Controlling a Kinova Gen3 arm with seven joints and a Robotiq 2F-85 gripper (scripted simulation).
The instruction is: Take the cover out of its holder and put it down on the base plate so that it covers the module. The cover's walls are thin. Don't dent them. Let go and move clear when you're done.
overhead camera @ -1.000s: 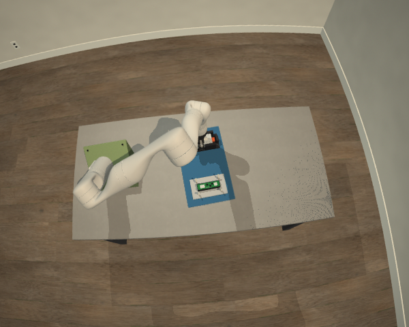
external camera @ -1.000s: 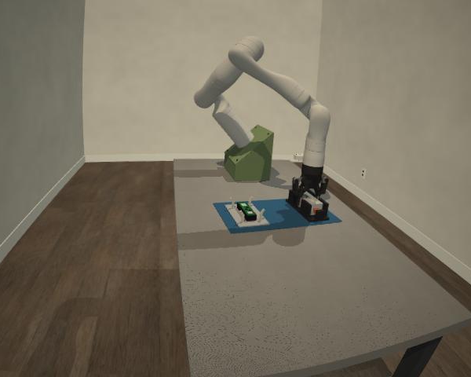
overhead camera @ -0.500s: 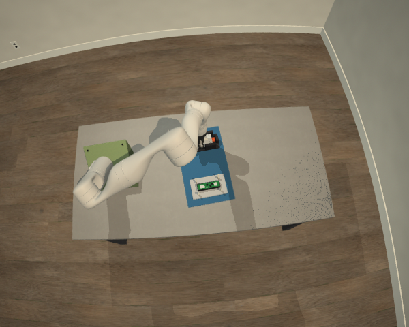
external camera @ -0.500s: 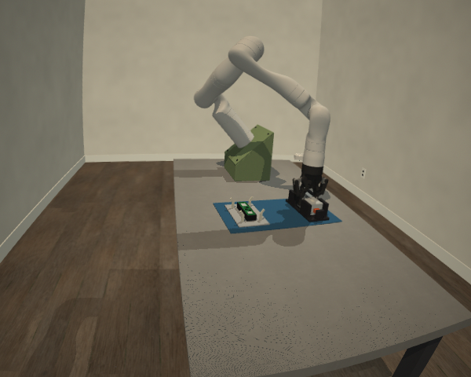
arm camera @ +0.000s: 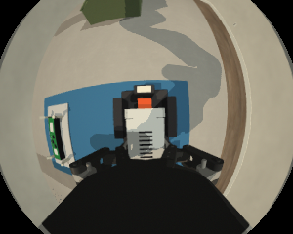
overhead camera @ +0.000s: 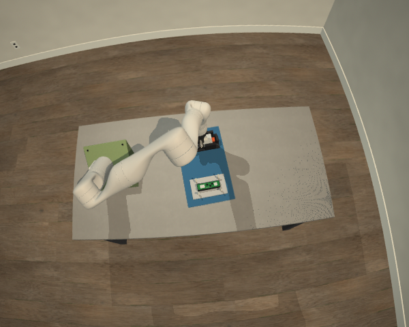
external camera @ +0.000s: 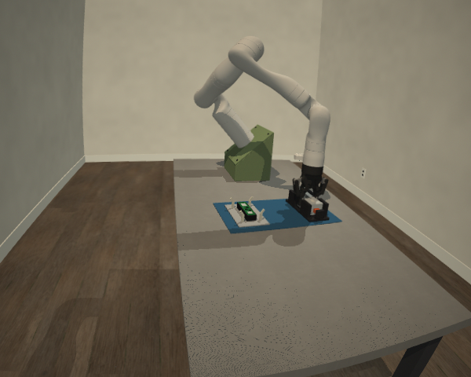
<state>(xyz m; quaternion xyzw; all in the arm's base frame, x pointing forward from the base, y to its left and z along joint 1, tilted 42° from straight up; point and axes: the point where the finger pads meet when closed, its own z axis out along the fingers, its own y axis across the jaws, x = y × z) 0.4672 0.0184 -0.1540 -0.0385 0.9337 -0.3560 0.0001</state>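
The white cover is right at my hand.
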